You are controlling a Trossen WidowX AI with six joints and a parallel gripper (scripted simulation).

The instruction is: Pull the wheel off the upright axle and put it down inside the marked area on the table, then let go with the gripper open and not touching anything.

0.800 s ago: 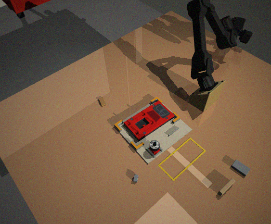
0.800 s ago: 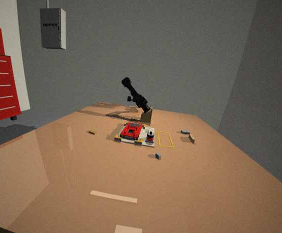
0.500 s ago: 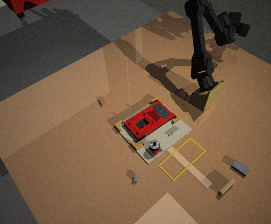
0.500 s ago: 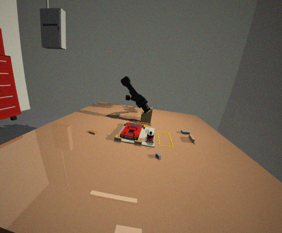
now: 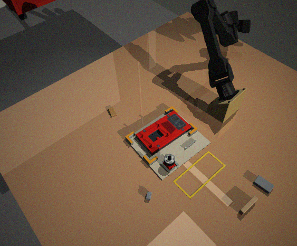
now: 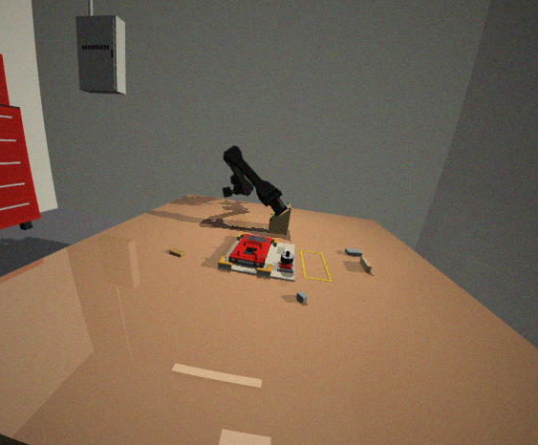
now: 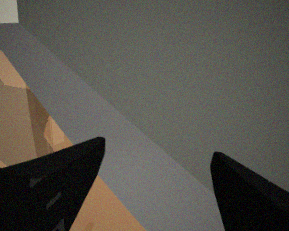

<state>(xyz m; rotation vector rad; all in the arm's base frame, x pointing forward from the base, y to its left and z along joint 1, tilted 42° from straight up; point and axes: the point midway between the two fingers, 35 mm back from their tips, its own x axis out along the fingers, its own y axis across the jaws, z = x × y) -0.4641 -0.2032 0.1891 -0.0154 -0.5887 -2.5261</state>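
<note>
Right now the wheel is 85 cm ahead of my gripper tip, 29 cm to the left of it and 2 cm below it. Round my gripper tip: axle: 85 cm ahead, 29 cm to the left, 2 cm below.
</note>
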